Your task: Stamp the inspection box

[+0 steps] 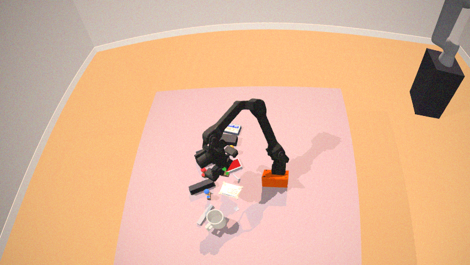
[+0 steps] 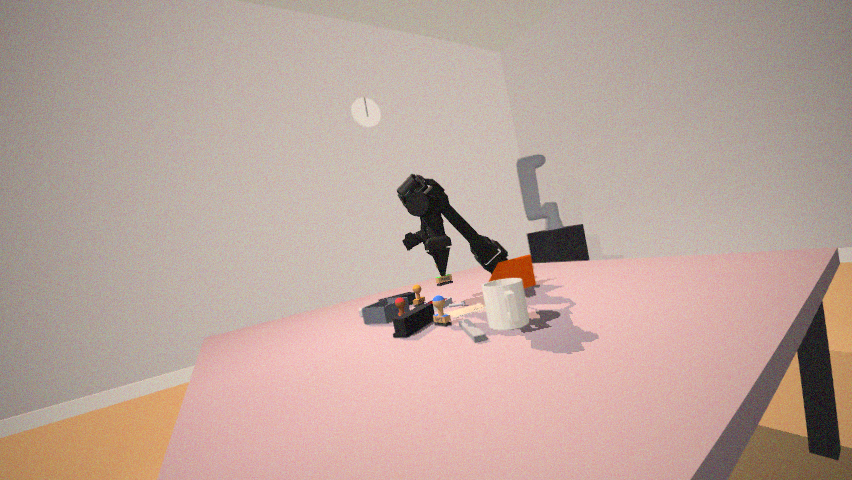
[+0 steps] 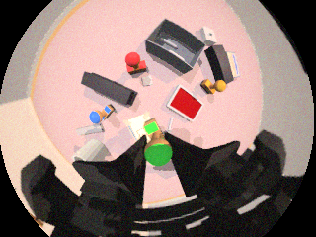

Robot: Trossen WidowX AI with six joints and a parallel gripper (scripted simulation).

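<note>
The orange-knobbed stamp lies 17 cm to the right of my gripper tip, 8 cm below it and 2 cm ahead of it. From my gripper tip the other things lie so: green-knobbed stamp (right at my gripper tip); red ink pad (9 cm to the right, 9 cm below); cream card (10 cm below, 5 cm to the left, 3 cm behind).
</note>
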